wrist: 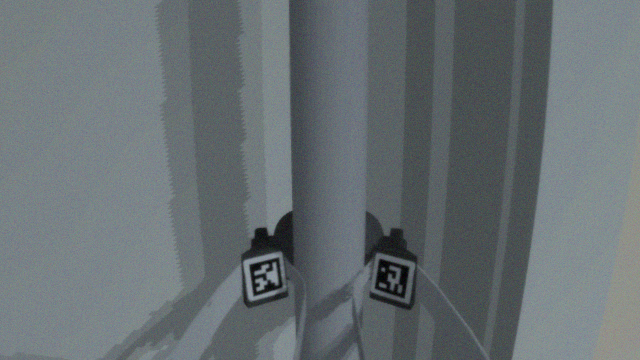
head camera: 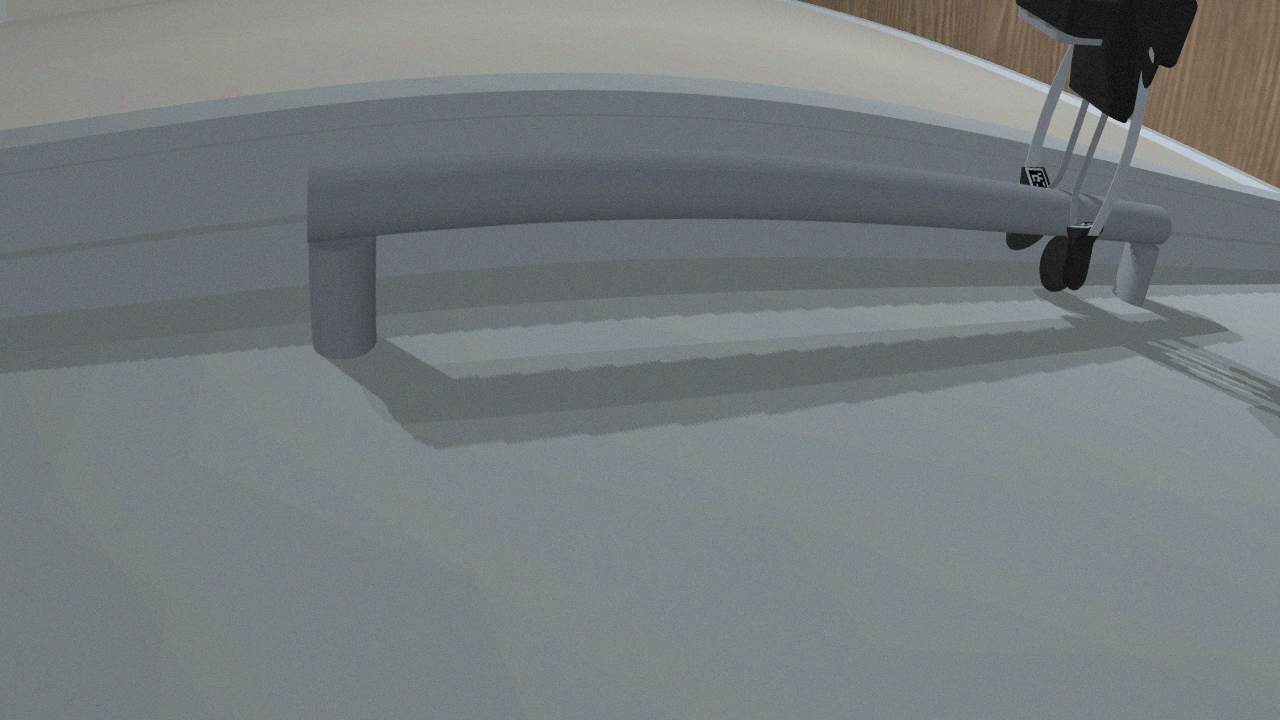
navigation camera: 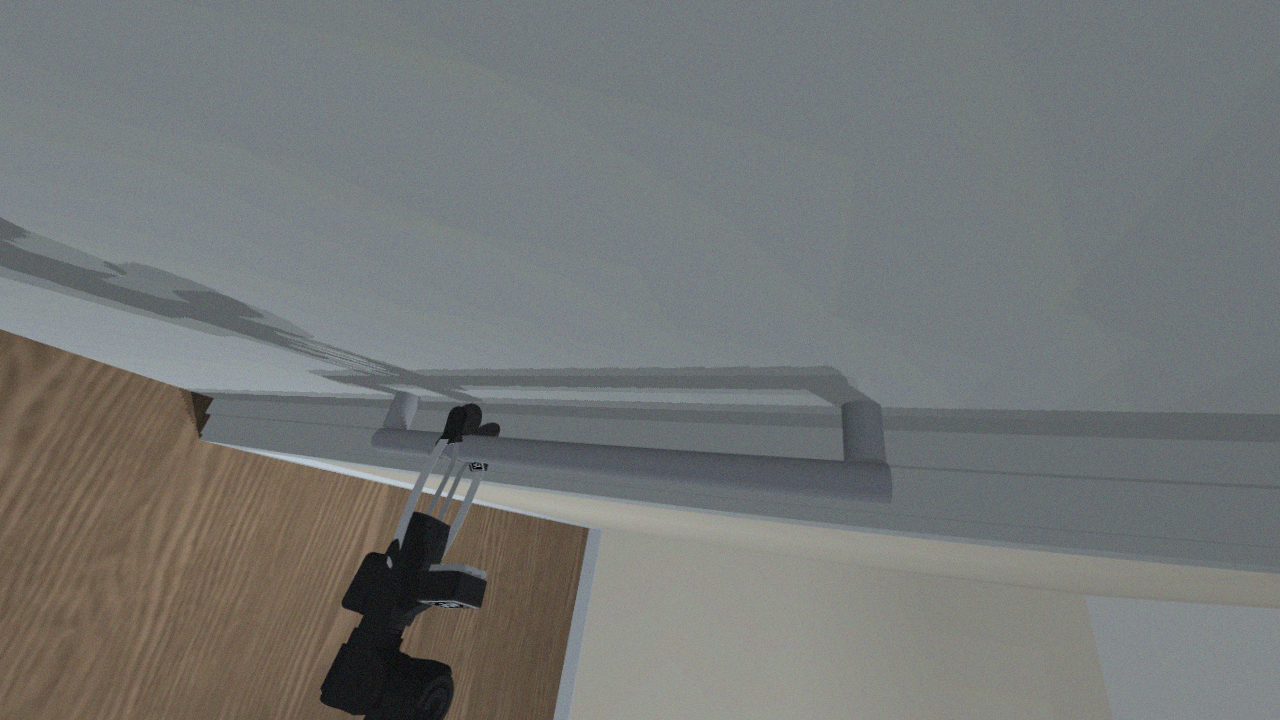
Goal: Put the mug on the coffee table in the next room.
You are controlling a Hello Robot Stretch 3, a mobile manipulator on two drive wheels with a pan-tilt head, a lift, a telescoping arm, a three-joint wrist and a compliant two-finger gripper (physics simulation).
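Frame: origin at the robot's base, x back, y right, z up, level; centimetres.
Where they show: gripper, fingertip midpoint: (head camera: pixel 1033 270) (navigation camera: pixel 483 413).
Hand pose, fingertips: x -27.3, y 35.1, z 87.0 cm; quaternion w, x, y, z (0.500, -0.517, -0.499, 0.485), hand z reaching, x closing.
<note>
Things, the pixels of their top centre, and the offset from my fingertips. "spot": a spot on its surface instead. Level surfaces: height alone.
- long grey bar handle, surface spot: (head camera: pixel 671 188) (navigation camera: pixel 697 468) spot: dx +5.4, dy -1.6, dz +29.1 cm
- large pale grey panel, surface spot: (head camera: pixel 626 555) spot: dx +1.0, dy -16.2, dz +35.1 cm
- brown wood-grain surface, surface height: dz -86.9 cm
No mug and no coffee table show in the three views. A long grey bar handle (head camera: pixel 671 188) (navigation camera: pixel 671 470) (wrist: pixel 328 125) stands off a large pale grey panel (head camera: pixel 626 555) (navigation camera: pixel 716 223) (wrist: pixel 75 125) on two short posts. My gripper (head camera: pixel 1044 247) (navigation camera: pixel 475 428) (wrist: pixel 328 234) is shut on the handle, near one of its ends, with one fingertip on each side of the bar. In the wrist view both fingertips lie against the bar's sides. The bar hides part of the fingertip pads there.
The panel's stepped edge runs along beside the handle. Beyond it lie a beige surface (head camera: pixel 358 53) (navigation camera: pixel 805 608) and a brown wood-grain surface (head camera: pixel 1226 98) (navigation camera: pixel 179 537). Shadows of the handle and of the arm fall on the panel.
</note>
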